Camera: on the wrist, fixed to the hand. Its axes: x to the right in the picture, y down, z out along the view.
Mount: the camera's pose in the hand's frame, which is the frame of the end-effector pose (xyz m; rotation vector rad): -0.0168 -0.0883 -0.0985 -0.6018 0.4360 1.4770
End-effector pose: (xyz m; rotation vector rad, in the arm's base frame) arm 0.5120 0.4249 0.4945 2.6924 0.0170 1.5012
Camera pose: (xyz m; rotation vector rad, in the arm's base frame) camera 0.4211 0.5169 0.5269 -1.4846 2.0935 -1.5668
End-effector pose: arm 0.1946 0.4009 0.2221 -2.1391 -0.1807 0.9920
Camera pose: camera 0.2678 0.3990 0.3335 2.1982 -1.3124 -0.9193
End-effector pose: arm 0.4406 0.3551 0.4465 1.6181 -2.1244 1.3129
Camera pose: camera 0.4865 0.4350 0.5429 -0.6334 -2.8612 0.8125
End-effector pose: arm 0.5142 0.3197 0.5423 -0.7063 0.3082 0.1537
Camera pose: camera 0.4974 0.1879 0.5313 -0.9776 1.2014 1.5573
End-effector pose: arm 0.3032 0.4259 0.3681 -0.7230 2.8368 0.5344
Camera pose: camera 0.3541 0.3234 0.4366 -1.0653 -2.0350 -1.0113
